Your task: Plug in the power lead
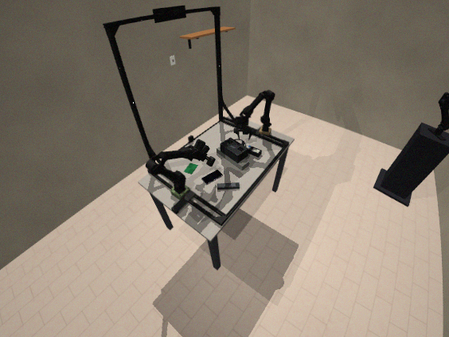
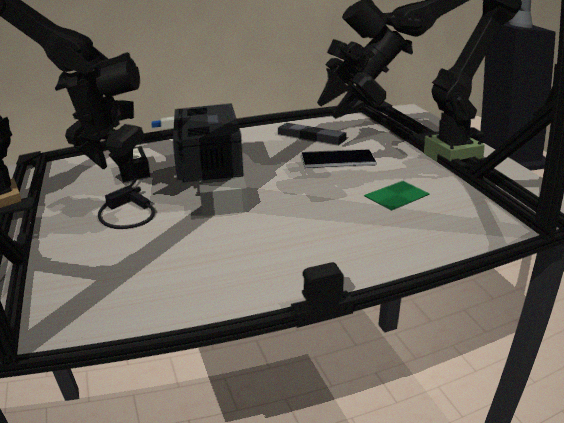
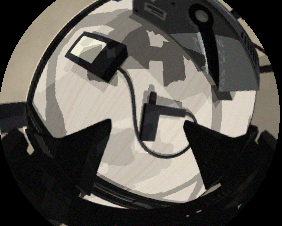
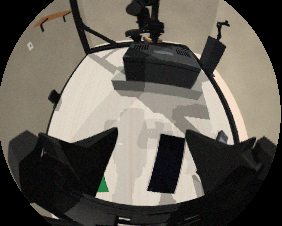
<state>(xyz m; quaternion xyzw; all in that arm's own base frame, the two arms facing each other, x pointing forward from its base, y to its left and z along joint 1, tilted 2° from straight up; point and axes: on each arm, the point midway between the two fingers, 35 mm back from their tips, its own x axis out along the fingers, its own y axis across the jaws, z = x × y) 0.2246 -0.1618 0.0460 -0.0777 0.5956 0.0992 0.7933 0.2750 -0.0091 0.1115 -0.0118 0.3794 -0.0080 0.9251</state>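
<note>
Right now the right-angle plug is 8 cm below my left hand, 2 cm to the right of it and 1 cm behind it. From my left hand the other things lie so: green card (52 cm to the right, 11 cm behind, 9 cm below); then black remote (42 cm to the right, 25 cm ahead, 8 cm below); then grey block (20 cm to the right, 7 cm below, 5 cm ahead).
</note>
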